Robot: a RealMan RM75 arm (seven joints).
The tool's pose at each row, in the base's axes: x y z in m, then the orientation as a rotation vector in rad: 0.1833 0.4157 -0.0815 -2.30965 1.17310 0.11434; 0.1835 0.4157 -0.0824 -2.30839 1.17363 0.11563; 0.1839 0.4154 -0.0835 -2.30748 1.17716 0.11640; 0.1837 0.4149 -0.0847 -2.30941 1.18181 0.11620; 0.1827 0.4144 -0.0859 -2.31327 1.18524 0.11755; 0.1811 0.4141 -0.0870 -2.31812 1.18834 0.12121; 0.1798 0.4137 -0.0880 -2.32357 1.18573 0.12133; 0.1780 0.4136 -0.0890 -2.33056 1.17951 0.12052; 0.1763 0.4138 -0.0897 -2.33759 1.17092 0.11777; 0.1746 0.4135 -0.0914 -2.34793 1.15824 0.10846; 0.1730 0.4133 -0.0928 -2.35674 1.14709 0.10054; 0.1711 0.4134 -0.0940 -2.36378 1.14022 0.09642; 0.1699 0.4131 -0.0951 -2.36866 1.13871 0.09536
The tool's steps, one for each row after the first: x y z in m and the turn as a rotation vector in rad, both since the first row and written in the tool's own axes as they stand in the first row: 0.0004 0.0002 0.0008 0.00044 -0.00105 0.00098; 0.0012 0.0005 0.0016 -0.00010 -0.00056 0.00370; 0.0018 0.0014 0.0024 -0.00300 0.00194 0.00613; 0.0019 0.0030 0.0030 -0.00770 0.00372 0.00750; 0.0015 0.0048 0.0035 -0.01395 0.00430 0.00884; 0.0013 0.0064 0.0039 -0.01777 0.00521 0.00557; 0.0006 0.0083 0.0045 -0.02151 0.00592 -0.00066; -0.0004 0.0098 0.0049 -0.02393 0.00699 -0.00882; -0.0007 0.0120 0.0059 -0.02569 0.01183 -0.02190; -0.0011 0.0139 0.0067 -0.02717 0.01586 -0.03325; -0.0020 0.0158 0.0075 -0.02973 0.01846 -0.04053; -0.0022 0.0174 0.0081 -0.03305 0.02032 -0.04309
